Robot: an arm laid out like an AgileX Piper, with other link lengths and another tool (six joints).
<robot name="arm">
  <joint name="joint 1" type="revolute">
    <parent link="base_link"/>
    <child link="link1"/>
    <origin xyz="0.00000 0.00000 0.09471" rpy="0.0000 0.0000 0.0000"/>
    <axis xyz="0 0 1"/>
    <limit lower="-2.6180" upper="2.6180"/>
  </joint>
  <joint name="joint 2" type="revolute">
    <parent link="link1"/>
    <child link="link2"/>
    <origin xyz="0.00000 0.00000 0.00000" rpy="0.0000 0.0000 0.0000"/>
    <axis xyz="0 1 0"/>
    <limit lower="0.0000" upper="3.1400"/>
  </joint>
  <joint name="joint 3" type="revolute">
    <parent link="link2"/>
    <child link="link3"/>
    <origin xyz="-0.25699 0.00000 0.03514" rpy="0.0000 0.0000 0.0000"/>
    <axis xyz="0 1 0"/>
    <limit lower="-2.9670" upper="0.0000"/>
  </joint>
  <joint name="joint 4" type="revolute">
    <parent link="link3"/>
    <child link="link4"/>
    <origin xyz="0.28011 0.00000 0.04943" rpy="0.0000 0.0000 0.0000"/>
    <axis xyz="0.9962 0 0.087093"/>
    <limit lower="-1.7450" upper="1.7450"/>
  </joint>
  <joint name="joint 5" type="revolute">
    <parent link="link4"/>
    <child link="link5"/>
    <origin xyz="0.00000 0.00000 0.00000" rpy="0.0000 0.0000 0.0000"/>
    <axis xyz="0 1 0"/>
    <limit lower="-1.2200" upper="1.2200"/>
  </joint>
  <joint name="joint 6" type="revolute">
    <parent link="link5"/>
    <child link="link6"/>
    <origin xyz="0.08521 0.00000 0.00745" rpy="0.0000 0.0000 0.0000"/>
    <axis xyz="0.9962 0 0.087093"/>
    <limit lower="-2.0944" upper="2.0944"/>
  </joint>
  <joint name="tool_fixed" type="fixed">
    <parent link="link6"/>
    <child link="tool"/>
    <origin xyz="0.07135 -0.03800 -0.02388" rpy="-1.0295 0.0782 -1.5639"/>
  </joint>
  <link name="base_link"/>
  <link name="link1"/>
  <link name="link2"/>
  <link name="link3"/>
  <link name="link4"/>
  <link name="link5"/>
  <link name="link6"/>
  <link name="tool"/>
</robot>
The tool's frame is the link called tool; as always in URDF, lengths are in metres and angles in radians.
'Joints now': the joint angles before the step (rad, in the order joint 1, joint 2, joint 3, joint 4, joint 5, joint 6). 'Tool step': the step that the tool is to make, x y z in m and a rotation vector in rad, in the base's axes. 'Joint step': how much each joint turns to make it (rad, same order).
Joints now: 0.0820, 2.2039, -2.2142, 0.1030, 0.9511, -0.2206
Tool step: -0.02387, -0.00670, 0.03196, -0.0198, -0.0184, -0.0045
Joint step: -0.0035, -0.1249, 0.0932, -0.0212, 0.0150, 0.0000
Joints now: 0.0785, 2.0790, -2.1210, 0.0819, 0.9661, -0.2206
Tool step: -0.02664, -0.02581, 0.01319, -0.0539, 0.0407, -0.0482
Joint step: -0.0311, -0.0948, 0.0903, -0.0614, 0.0480, 0.0152
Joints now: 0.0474, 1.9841, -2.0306, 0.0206, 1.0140, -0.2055
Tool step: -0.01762, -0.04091, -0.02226, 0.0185, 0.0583, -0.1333
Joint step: -0.0807, -0.0382, 0.1170, -0.0205, -0.0212, 0.0640
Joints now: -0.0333, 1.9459, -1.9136, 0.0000, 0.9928, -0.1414
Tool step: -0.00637, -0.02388, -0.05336, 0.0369, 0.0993, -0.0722
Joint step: -0.0578, 0.0432, 0.0977, 0.0216, -0.0396, 0.0164
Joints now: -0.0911, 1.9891, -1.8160, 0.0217, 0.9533, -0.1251
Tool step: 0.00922, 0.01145, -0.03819, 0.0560, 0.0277, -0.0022
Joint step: 0.0102, 0.0656, 0.0229, 0.0526, -0.0563, 0.0034
